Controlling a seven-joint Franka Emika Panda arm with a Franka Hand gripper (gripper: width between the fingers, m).
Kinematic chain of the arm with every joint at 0, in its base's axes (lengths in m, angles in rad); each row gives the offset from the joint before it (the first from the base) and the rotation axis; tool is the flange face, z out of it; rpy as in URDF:
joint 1: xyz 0 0 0.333 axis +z
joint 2: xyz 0 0 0 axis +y
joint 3: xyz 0 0 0.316 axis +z
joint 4: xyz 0.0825 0 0 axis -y
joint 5: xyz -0.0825 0 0.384 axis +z
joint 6: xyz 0 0 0 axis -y
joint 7: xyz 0.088 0 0 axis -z
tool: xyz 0 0 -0.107 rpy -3.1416 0 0
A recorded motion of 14 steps. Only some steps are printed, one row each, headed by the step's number.
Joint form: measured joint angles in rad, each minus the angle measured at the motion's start. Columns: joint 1, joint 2, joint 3, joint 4, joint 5, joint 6, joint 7.
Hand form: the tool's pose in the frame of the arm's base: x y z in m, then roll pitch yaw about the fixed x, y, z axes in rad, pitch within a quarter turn. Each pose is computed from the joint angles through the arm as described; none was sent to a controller.
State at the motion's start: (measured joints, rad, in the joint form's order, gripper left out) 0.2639 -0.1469 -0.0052 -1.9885 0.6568 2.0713 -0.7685
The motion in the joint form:
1: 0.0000 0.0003 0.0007 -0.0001 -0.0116 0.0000 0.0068
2: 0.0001 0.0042 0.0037 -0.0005 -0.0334 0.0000 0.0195
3: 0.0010 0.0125 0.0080 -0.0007 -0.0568 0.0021 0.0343
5: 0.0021 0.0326 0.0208 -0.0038 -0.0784 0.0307 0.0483
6: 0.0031 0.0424 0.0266 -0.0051 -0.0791 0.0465 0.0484
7: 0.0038 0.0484 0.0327 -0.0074 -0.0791 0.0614 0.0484
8: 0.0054 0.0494 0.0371 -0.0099 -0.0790 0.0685 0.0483
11: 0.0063 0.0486 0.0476 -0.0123 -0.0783 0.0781 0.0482
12: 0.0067 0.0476 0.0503 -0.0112 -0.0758 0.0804 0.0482
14: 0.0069 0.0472 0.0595 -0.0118 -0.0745 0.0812 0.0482
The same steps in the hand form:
1: 0.5143 0.1685 0.5601 -2.7551 -0.5205 0.6650
2: 0.5146 0.1695 0.5571 -2.7691 -0.5034 0.6705
3: 0.5157 0.1716 0.5520 -2.7830 -0.4826 0.6754
5: 0.5199 0.1779 0.5414 -2.8041 -0.4679 0.6782
6: 0.5219 0.1812 0.5368 -2.8089 -0.4684 0.6791
7: 0.5230 0.1844 0.5336 -2.8138 -0.4711 0.6804
8: 0.5224 0.1873 0.5324 -2.8165 -0.4728 0.6840
11: 0.5206 0.1928 0.5325 -2.8214 -0.4780 0.6925
12: 0.5202 0.1945 0.5339 -2.8214 -0.4824 0.6936
14: 0.5182 0.1995 0.5338 -2.8214 -0.4828 0.7021

